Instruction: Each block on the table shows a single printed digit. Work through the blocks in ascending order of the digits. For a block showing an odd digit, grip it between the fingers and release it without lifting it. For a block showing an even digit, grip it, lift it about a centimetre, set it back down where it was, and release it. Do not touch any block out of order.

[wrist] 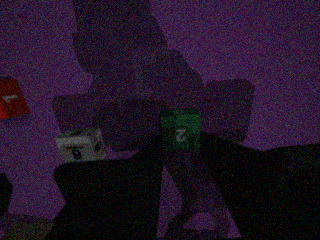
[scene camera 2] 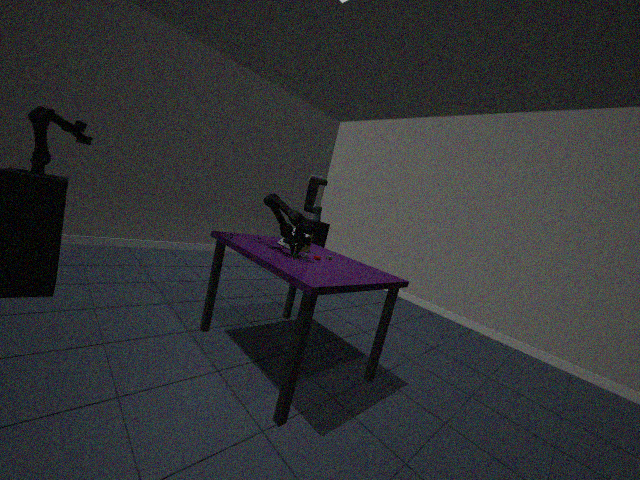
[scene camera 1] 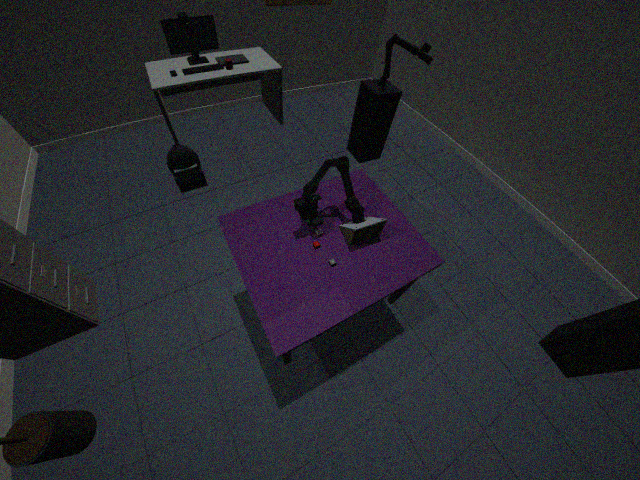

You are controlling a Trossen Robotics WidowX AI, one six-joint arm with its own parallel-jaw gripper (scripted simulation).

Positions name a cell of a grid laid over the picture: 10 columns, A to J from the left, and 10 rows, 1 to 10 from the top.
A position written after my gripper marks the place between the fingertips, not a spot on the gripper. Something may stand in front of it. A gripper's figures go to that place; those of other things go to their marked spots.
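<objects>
My gripper (wrist: F6) sits 0.11 m from the lens. As for the green block (wrist: F6), I see that it is 0.10 m from the lens.
</objects>
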